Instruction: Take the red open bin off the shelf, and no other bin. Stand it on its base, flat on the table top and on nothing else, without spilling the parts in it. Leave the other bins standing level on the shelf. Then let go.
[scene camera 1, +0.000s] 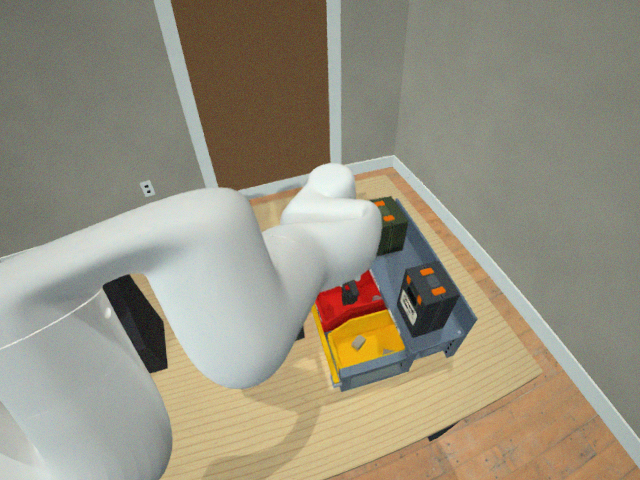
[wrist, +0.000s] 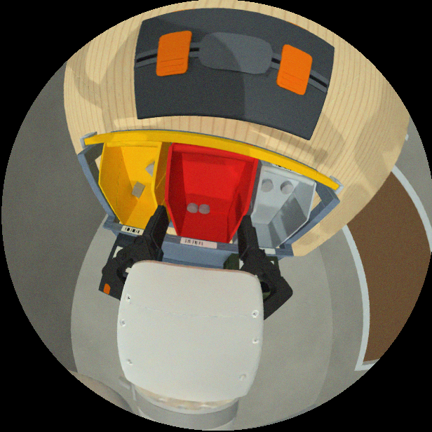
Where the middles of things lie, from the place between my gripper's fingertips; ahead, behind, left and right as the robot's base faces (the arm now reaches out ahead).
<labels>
Now: hand 40 mm short of the grey bin (wrist: 276, 216), 110 mm to the right of it and 70 mm above it. Round my hand: yellow bar (wrist: 148, 135) 70 mm behind, 50 mm below; then yellow bin (scene camera 1: 378, 328) 20 mm ahead, 120 mm to the right, 70 mm below; then red open bin (scene camera 1: 332, 314) 20 mm ahead, 60 mm below.
</labels>
